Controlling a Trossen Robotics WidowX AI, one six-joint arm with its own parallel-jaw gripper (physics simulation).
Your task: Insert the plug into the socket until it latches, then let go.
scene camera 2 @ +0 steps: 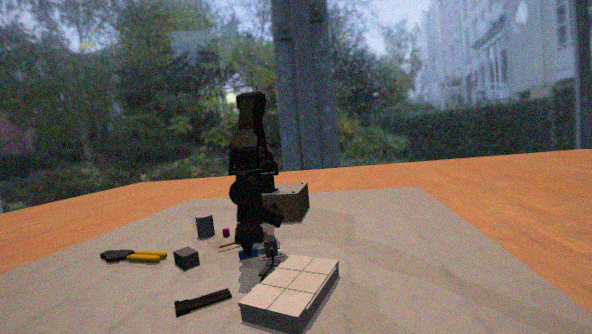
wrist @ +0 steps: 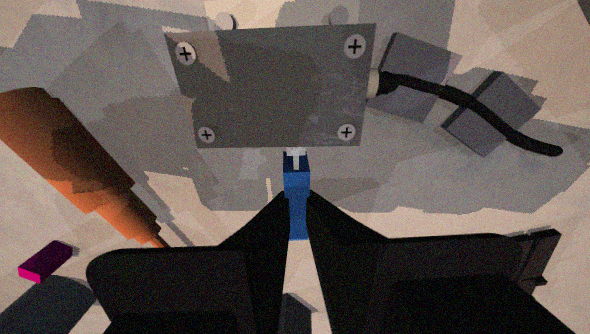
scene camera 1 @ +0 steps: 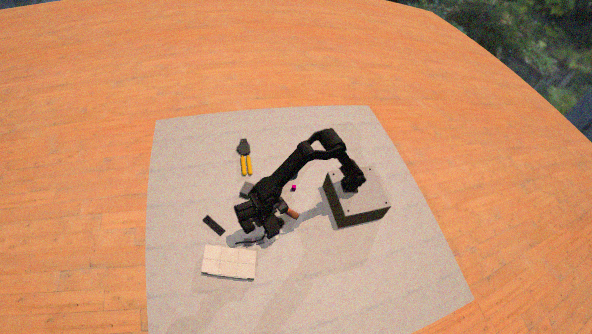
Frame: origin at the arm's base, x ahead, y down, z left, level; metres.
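Where they show: gripper, between the fingertips: (scene camera 2: 247, 254) (wrist: 296, 197); arm's base, origin of its link: (scene camera 2: 267, 191) (scene camera 1: 349, 186).
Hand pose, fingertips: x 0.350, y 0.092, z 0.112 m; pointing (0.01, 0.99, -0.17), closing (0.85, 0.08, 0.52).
Observation:
Each offset is from my fingertips to the top centre of the thing. "*": to the spot under its first point.
The socket is a grey box {dx -0.032, dy -0.033, dz +0.050 m} (wrist: 275, 90) (scene camera 2: 270, 246) with a screw at each corner of its top plate. A black cable {* dx +0.047, dy +0.006, dz +0.086 m} (wrist: 480, 107) leaves its right side in the wrist view. The blue plug {dx -0.006, dy -0.014, dz +0.010 m} (wrist: 296, 180) (scene camera 2: 248, 254) lines up with the near side of the box, about midway along the edge in the wrist view. A short pale part of it shows at the box's edge; its front end is hidden under that edge, so how deep it sits cannot be seen. My gripper (wrist: 296, 197) is shut on the rear of the plug. In scene camera 1 the arm hides the plug.
A screwdriver with an orange handle {dx -0.082, dy -0.015, dz -0.067 m} (scene camera 1: 292, 213) (wrist: 75, 160) and a magenta block {dx -0.137, dy -0.013, dz -0.166 m} (scene camera 1: 293, 188) (scene camera 2: 226, 232) (wrist: 45, 262) lie nearby. Pliers {* dx +0.071, dy -0.005, dz -0.279 m} (scene camera 1: 246, 165) (scene camera 2: 145, 256), a dark cube {dx +0.061, dy -0.023, dz -0.144 m} (scene camera 1: 246, 190) (scene camera 2: 186, 258), a black bar {dx +0.192, dy -0.003, dz +0.020 m} (scene camera 1: 214, 225) (scene camera 2: 202, 301) and a pale tiled block {dx +0.126, dy -0.023, dz +0.180 m} (scene camera 1: 230, 261) (scene camera 2: 292, 285) surround the arm.

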